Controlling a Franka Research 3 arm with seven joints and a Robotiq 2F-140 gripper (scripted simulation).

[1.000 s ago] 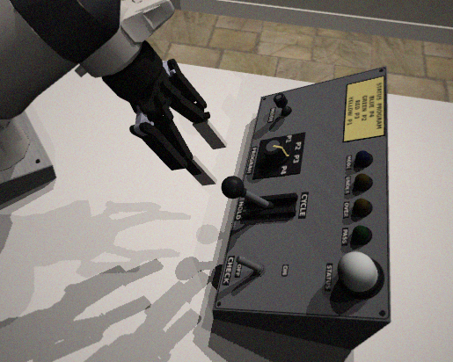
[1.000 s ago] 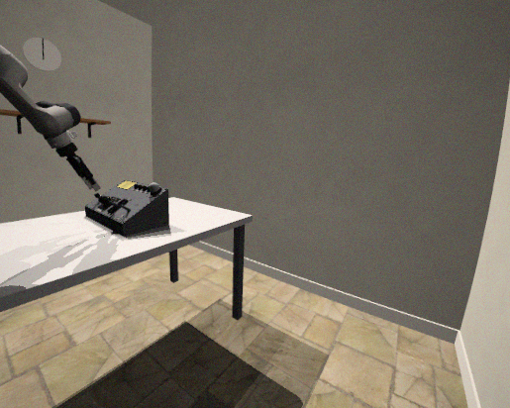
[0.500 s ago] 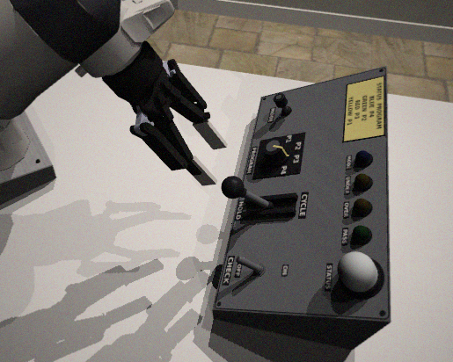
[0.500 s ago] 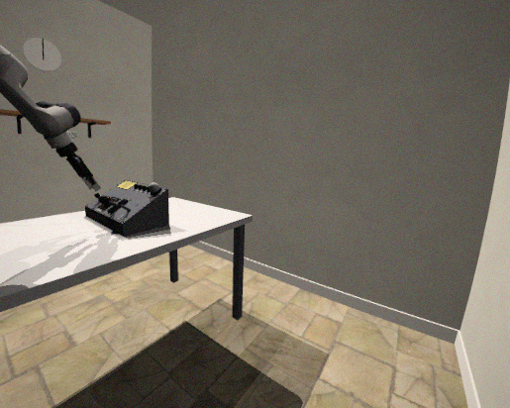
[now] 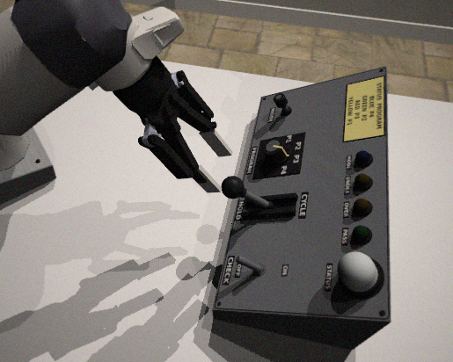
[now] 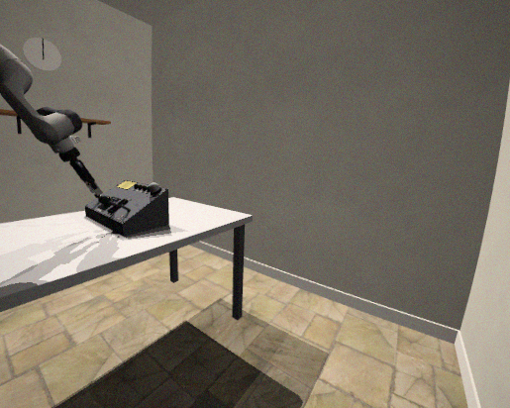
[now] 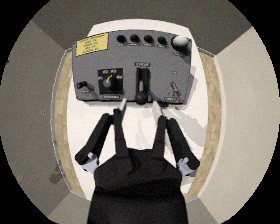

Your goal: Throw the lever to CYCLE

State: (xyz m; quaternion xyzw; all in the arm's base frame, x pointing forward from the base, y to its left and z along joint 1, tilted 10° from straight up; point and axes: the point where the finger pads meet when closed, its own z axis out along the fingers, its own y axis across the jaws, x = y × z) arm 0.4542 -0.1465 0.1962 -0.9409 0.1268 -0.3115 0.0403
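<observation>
The lever is 8 cm below my hand, 7 cm ahead of it and 2 cm to the right of it. Also, from my hand: program dial (13 cm ahead, 9 cm to the left, 9 cm below); dark grey sloped console (14 cm ahead, 11 cm below, 3 cm to the left); check switch (14 cm to the right, 9 cm below, 7 cm ahead).
</observation>
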